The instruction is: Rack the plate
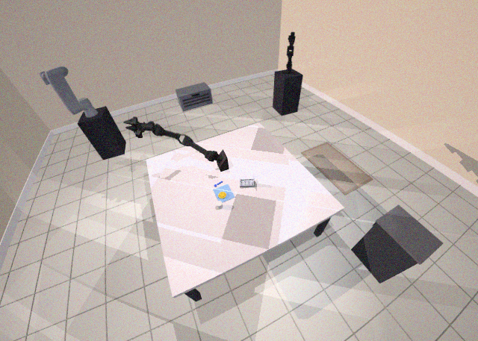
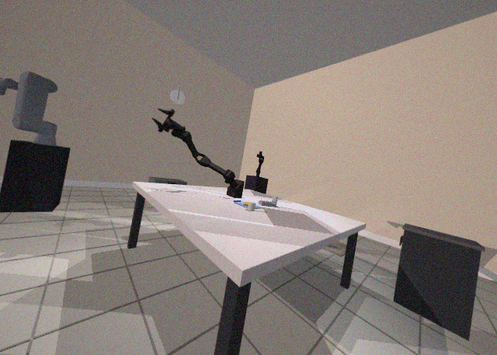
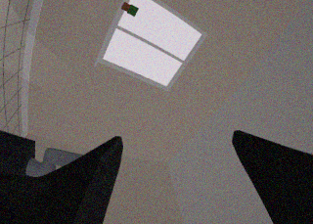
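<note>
The yellow plate lies 530 mm ahead of my gripper tip, 560 mm to the left of it and 510 mm below it. Round my gripper tip: blue mat: 510 mm ahead, 580 mm to the left, 530 mm below; then blue spoon: 400 mm ahead, 560 mm to the left, 520 mm below; then white cup: 610 mm ahead, 520 mm to the left, 500 mm below.
</note>
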